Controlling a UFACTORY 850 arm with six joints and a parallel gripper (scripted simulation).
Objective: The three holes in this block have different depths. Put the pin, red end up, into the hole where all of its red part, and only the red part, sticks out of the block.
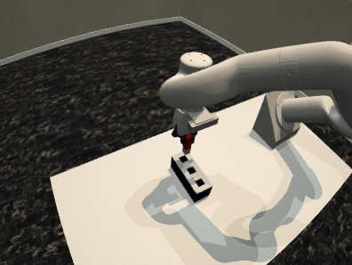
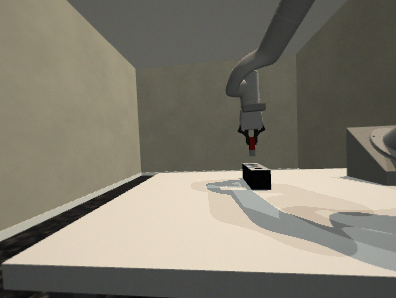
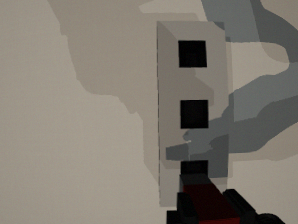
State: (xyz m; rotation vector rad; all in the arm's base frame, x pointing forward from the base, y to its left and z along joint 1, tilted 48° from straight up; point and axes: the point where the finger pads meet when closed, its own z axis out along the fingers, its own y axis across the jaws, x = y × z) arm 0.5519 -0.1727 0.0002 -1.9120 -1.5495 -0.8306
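My hand is 15 cm above the black block, 6 cm to the right of it and 2 cm short of it. Also, from my hand: pin (1 cm below).
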